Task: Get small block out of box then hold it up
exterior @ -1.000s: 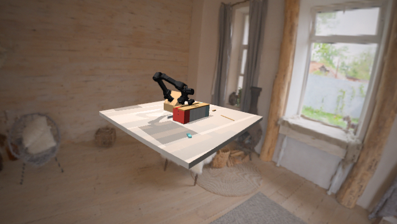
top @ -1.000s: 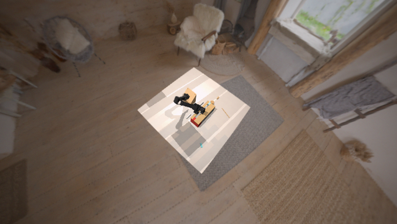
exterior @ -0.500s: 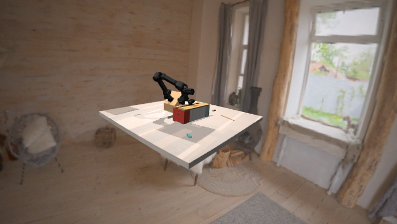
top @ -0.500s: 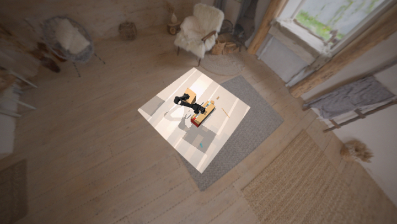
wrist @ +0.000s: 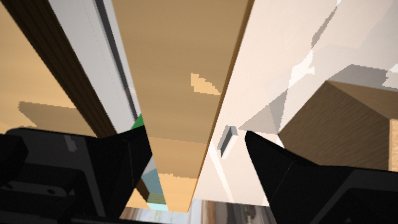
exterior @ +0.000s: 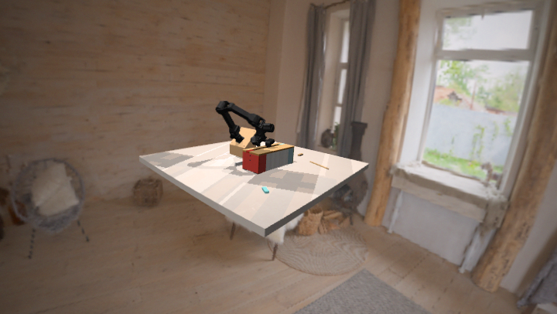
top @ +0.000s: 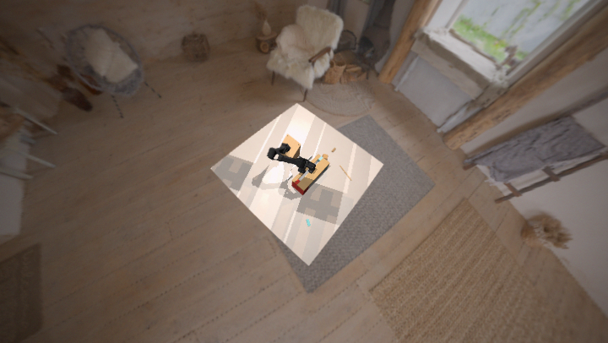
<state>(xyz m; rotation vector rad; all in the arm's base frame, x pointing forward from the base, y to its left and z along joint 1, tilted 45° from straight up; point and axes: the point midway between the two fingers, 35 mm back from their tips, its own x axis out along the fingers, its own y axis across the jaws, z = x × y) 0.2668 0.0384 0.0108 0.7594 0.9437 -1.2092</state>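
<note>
Right now the green block is 5 cm ahead of my gripper tip and 3 cm to the left of it. Also, from my gripper tip: thin wooden stick 27 cm ahead, 31 cm to the left, 9 cm below; box 4 cm ahead, 2 cm to the right, 3 cm below; tan rubber piece 41 cm to the left, 8 cm below.
</note>
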